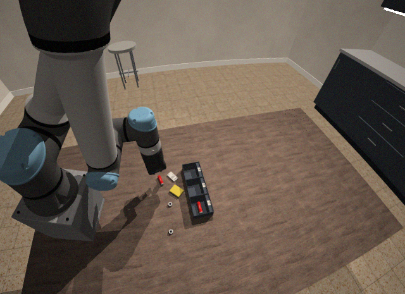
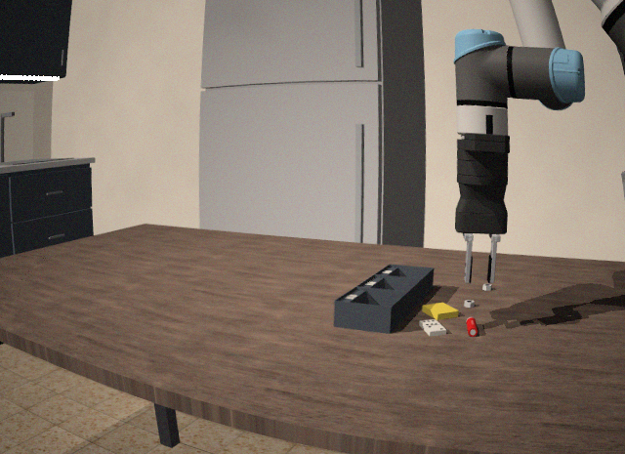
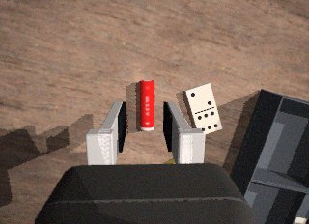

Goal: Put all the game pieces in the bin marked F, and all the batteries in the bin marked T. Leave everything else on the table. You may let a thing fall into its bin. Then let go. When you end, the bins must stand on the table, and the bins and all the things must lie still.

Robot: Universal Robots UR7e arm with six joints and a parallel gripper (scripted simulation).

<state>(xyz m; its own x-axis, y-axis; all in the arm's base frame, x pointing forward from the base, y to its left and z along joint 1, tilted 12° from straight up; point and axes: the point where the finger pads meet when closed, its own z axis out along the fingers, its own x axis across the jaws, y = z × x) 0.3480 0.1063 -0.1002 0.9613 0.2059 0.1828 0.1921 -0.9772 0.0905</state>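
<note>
My gripper is now 9 cm above the white domino and 6 cm short of it. Also, from my hand: dark three-compartment bin (15 cm ahead, 10 cm to the right, 7 cm below); battery (18 cm to the right, 14 cm ahead, 8 cm below); yellow block (9 cm below, 8 cm to the right, 7 cm ahead).
</note>
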